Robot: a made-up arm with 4 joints. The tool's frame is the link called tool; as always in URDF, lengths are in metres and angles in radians. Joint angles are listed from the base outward. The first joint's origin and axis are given. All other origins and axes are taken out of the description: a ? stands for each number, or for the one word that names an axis. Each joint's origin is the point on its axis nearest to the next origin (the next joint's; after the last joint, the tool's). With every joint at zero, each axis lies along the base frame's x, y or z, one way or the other. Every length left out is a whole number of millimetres.
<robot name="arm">
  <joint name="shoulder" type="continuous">
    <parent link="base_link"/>
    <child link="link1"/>
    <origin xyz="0 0 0.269"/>
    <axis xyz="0 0 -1"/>
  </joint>
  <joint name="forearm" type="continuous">
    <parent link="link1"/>
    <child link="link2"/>
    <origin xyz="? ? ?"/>
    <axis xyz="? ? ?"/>
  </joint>
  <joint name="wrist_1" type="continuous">
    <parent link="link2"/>
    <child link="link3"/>
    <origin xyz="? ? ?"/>
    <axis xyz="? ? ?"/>
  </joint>
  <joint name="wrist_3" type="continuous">
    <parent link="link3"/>
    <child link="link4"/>
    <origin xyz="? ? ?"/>
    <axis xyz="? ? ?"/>
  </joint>
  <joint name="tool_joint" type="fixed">
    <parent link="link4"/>
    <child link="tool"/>
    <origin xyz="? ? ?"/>
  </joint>
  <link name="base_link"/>
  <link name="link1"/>
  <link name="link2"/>
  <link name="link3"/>
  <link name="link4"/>
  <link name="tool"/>
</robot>
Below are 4 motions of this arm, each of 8 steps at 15 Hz.
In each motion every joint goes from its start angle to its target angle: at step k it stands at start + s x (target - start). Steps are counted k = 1, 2, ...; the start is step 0. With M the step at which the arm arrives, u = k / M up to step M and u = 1 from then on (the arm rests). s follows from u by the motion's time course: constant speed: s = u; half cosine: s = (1 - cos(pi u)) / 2; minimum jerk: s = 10 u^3 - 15 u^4 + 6 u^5.
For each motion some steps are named. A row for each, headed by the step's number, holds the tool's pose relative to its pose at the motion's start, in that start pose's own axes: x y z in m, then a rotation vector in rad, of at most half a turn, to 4 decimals.
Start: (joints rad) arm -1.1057 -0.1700 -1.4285 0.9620
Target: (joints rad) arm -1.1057 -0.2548 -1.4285 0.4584
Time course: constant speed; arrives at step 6
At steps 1, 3, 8:
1: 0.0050 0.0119 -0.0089 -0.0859 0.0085 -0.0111
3: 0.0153 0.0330 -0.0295 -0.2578 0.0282 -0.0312
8: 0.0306 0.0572 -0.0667 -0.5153 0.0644 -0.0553

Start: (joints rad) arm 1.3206 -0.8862 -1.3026 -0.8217
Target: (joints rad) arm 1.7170 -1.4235 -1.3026 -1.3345
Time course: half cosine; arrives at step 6
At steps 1, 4, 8:
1: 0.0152 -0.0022 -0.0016 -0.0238 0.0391 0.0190
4: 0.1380 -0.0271 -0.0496 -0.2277 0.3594 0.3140
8: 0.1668 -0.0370 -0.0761 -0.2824 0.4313 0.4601

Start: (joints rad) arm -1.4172 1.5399 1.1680 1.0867
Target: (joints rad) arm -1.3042 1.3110 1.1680 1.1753
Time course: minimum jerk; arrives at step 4
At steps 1, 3, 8:
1: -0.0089 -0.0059 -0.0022 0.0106 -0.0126 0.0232
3: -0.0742 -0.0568 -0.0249 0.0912 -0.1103 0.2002
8: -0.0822 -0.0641 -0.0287 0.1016 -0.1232 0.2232

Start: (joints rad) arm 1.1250 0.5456 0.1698 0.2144
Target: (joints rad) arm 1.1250 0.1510 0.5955 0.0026
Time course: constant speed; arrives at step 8
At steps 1, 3, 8:
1: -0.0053 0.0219 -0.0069 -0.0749 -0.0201 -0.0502
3: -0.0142 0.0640 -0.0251 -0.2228 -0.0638 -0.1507
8: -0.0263 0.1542 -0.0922 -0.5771 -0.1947 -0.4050

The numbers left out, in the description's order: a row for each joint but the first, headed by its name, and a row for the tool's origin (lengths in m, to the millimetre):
forearm: xyz -0.294 0.085 0, axis 1 0 0
wrist_1: xyz 0 0.037 0.198, axis 0 0 -1
wrist_3: xyz -0.03 -0.112 0, axis 1 0 0
tool: xyz 0 0.094 0.139

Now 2 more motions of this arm.
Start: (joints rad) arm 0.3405 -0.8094 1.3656 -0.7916
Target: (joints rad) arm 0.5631 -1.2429 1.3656 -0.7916
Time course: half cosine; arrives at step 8
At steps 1, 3, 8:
1: -0.0046 0.0024 0.0027 -0.0094 -0.0063 -0.0147
3: -0.0357 0.0216 0.0211 -0.0790 -0.0531 -0.1164
8: -0.1028 0.0852 0.0582 -0.2758 -0.1868 -0.3546

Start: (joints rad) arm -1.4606 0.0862 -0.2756 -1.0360
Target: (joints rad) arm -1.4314 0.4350 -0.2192 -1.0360
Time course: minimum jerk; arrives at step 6
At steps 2, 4, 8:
2: -0.0018 -0.0104 -0.0070 0.0704 0.0051 -0.0265
4: -0.0079 -0.0356 -0.0303 0.2655 0.0198 -0.0978
8: -0.0106 -0.0432 -0.0400 0.3364 0.0252 -0.1227

